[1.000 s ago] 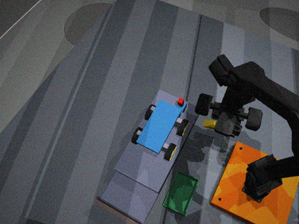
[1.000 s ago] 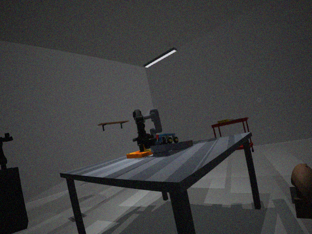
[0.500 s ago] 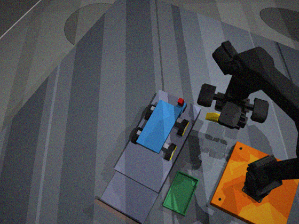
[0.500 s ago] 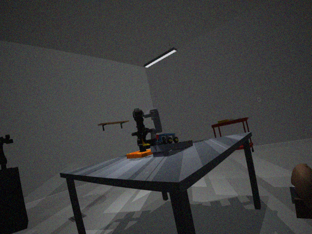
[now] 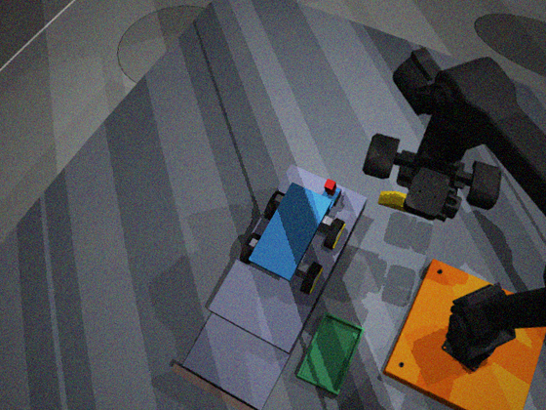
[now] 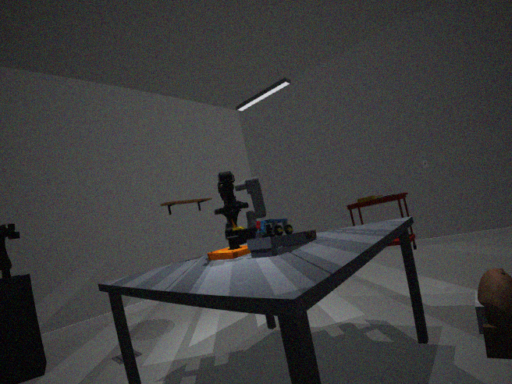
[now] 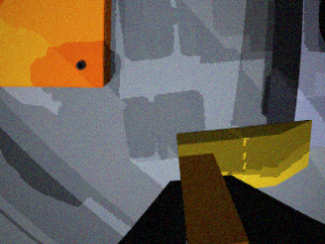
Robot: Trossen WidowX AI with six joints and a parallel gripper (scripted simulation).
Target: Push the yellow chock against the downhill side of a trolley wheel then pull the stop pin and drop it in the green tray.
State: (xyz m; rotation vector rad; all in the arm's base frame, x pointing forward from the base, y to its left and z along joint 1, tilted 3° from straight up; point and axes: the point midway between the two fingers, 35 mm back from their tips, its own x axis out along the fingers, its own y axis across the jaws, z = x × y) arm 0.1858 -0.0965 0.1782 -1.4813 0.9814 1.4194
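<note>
Now: the yellow chock 2 cm ahead of my gripper tip, 1 cm to the left of it and 1 cm below it. The rest, counted from my gripper tip: lilac ramp 13 cm ahead, 16 cm to the left, 13 cm below; then blue trolley 13 cm ahead, 15 cm to the left, 6 cm below; then red-headed stop pin 13 cm ahead, 5 cm to the left, 4 cm below.
</note>
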